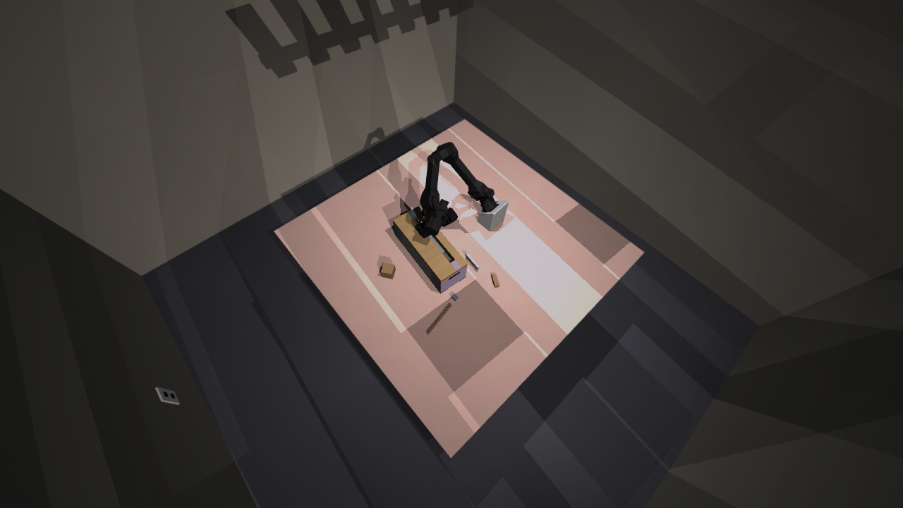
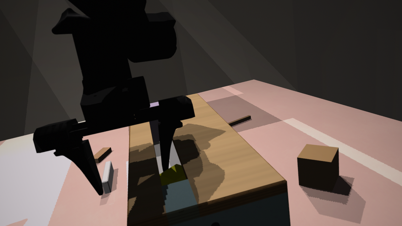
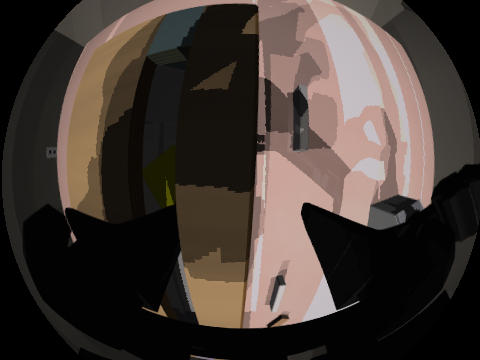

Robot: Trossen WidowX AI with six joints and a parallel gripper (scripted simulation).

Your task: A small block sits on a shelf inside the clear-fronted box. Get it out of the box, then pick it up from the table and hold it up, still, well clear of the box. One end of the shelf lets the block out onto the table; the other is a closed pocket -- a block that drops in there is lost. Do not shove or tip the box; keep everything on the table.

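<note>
Right now my gripper tip is 50 mm short of the yellow block and 30 mm to the left of it. Round my gripper tip: grey piece (270 mm to the left, 160 mm ahead, 80 mm below); wooden-topped box (50 mm to the left, 50 mm ahead, 30 mm below); brown cube (280 mm ahead, 60 mm below, 30 mm to the right).
</note>
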